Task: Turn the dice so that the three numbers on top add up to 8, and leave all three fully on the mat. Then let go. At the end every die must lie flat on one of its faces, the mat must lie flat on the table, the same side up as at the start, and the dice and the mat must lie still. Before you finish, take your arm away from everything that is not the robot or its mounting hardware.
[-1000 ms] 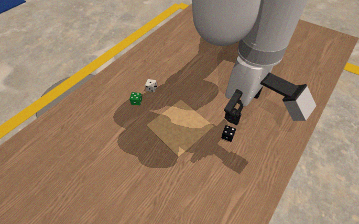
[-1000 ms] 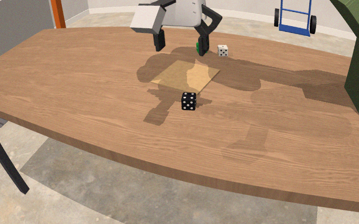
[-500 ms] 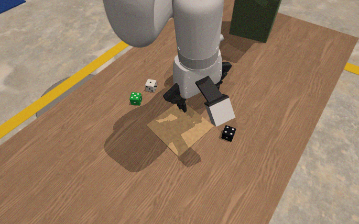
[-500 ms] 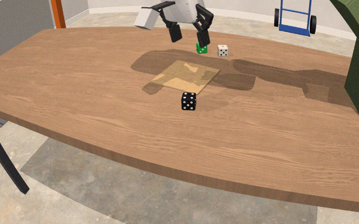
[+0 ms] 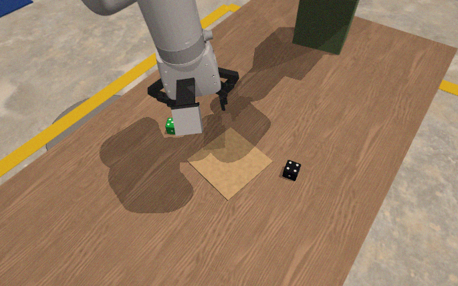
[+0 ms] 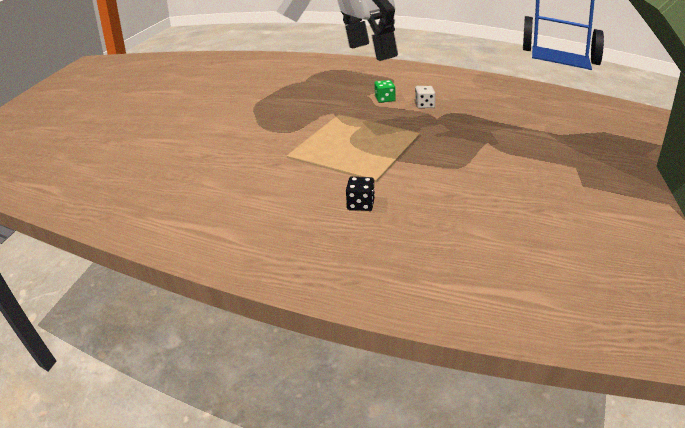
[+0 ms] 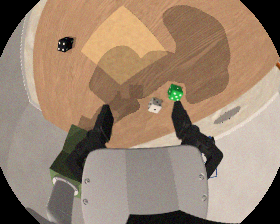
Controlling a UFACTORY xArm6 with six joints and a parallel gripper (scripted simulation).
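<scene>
Now: the green die 2 cm ahead of my hand, 9 cm to the right of it and 12 cm below it. The rest, counted from my hand: tan mat (7 cm to the left, 13 cm below); then white die (5 cm behind, 10 cm to the right, 12 cm below); then black die (8 cm behind, 20 cm to the left, 12 cm below).
</scene>
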